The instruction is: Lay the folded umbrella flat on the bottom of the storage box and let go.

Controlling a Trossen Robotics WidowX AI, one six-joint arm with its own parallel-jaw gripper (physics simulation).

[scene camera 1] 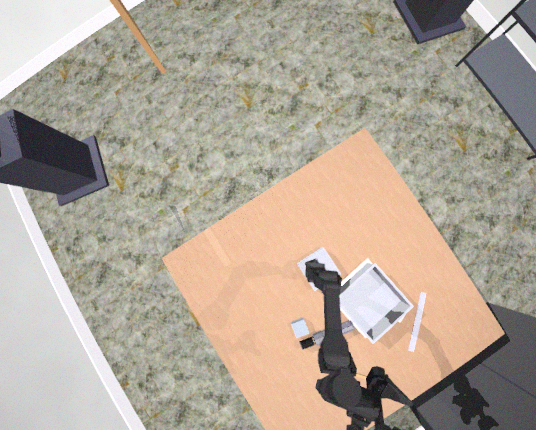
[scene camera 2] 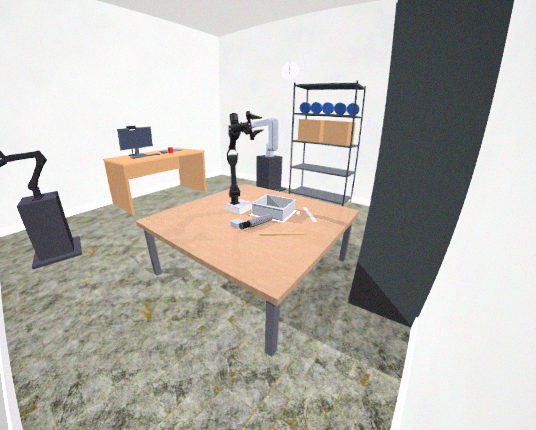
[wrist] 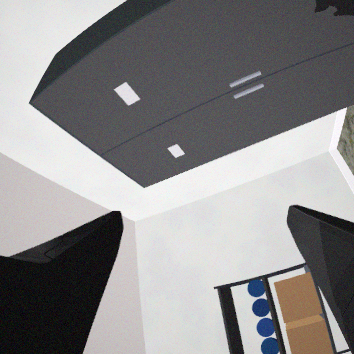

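Observation:
The folded umbrella, grey with a black handle end, lies on the table just outside the storage box. The arm partly covers it in scene camera 1. The open grey-white storage box stands upright on the table beside the arm's base, and its visible floor is bare apart from shadows. My gripper is open and empty, raised high above the table, with its fingers pointing sideways. The umbrella and the box do not show in the wrist view.
A pale blue block sits by the umbrella's handle. A white strip lies beyond the box. A thin wooden stick lies nearer the table's front. A tall dark cabinet stands beside the table.

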